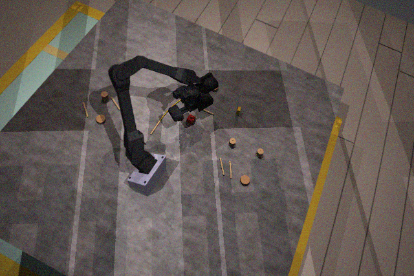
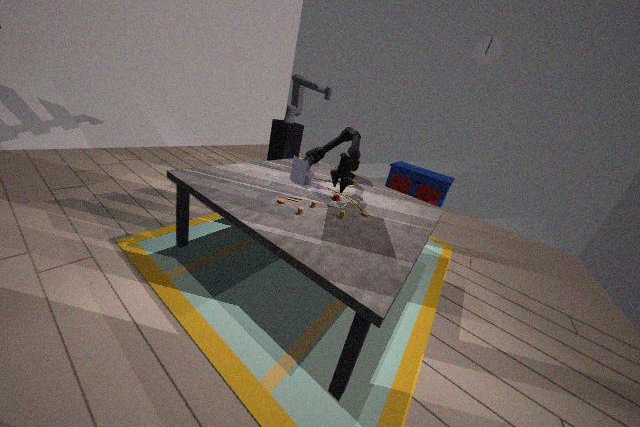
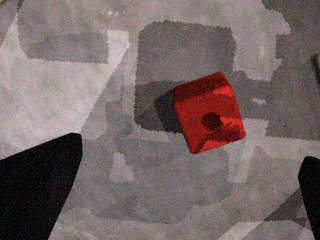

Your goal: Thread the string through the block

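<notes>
Right now the red block is 50 mm below my gripper tip and 10 mm ahead of it. Round my gripper tip: round wooden block (210 mm to the right, 50 mm below); then yellow block (170 mm to the right, 160 mm ahead, 40 mm below); then round wooden button (220 mm ahead, 60 mm below, 10 mm to the right).
</notes>
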